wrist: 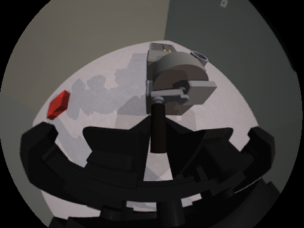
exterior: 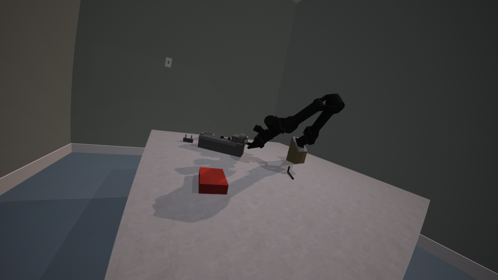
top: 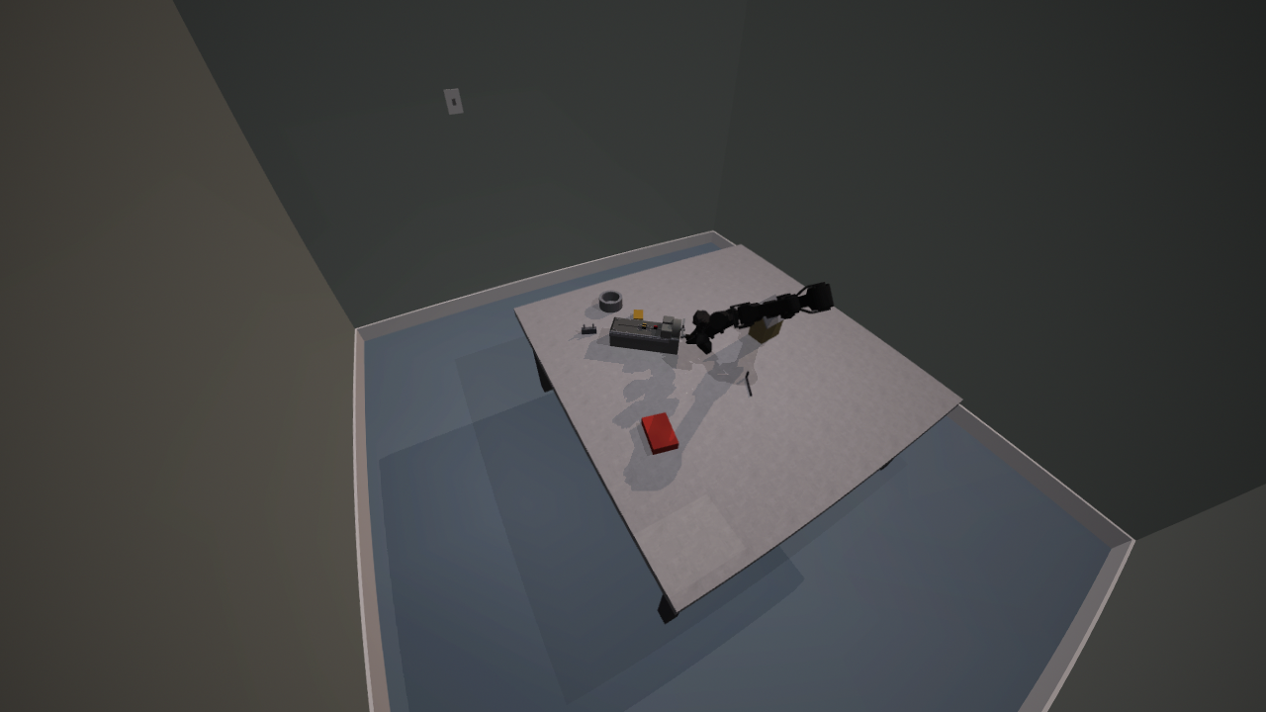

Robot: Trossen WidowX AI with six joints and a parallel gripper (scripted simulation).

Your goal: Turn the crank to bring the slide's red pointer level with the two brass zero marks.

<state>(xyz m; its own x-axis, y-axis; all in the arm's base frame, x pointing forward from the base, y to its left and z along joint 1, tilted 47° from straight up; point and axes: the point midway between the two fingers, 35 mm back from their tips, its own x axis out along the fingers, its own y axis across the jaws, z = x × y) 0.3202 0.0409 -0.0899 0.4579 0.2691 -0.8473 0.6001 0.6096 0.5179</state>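
Right now the red pointer is 8 cm ahead of my gripper tip, 10 cm to the right of it and 2 cm above it. Also, from my gripper tip: black crank handle (1 cm behind, 1 cm to the left, 2 cm above); yellow block (6 cm ahead, 26 cm to the right, 5 cm below); black bent key (12 cm behind, 23 cm to the left, 5 cm below).
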